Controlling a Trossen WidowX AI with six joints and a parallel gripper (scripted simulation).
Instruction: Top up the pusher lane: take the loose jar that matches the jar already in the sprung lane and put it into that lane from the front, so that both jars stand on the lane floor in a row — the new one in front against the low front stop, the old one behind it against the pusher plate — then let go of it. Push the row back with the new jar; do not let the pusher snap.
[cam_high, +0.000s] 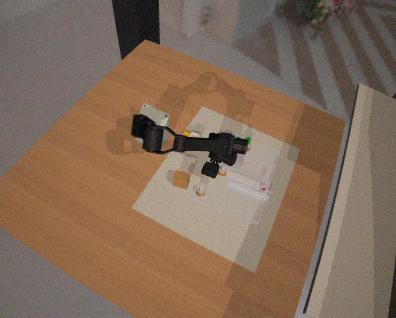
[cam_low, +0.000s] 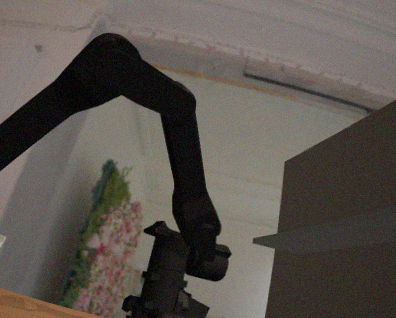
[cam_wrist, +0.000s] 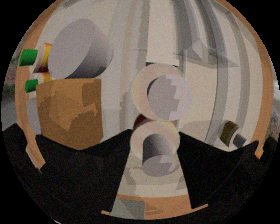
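My gripper tip is now 8 cm to the right of the brown box and 1 cm below it. Round my gripper tip: clear lane rack: 15 cm ahead, 1 cm to the left, 1 cm below; pale pusher part: 15 cm ahead, 2 cm above.
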